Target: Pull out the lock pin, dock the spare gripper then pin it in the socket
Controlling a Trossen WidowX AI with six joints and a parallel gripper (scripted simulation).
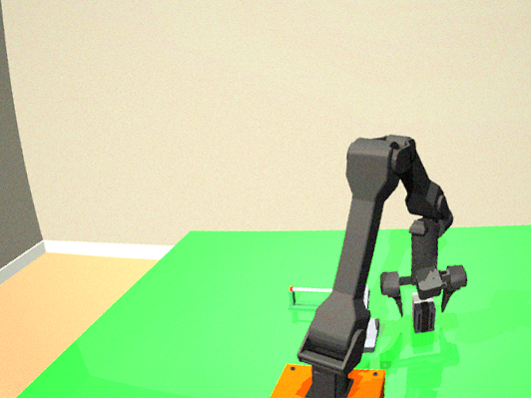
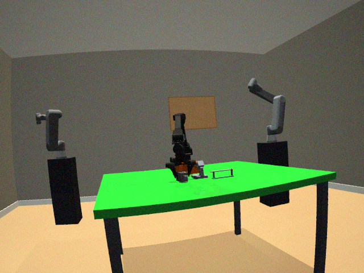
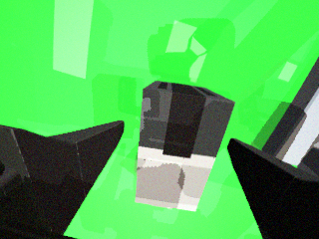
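The spare gripper lies 20 mm ahead of my gripper tip and 10 mm above it. The rest, counted from my gripper tip: pin cradle: 50 mm ahead, 250 mm to the left; then socket: 50 mm behind, 130 mm to the left, 30 mm above.
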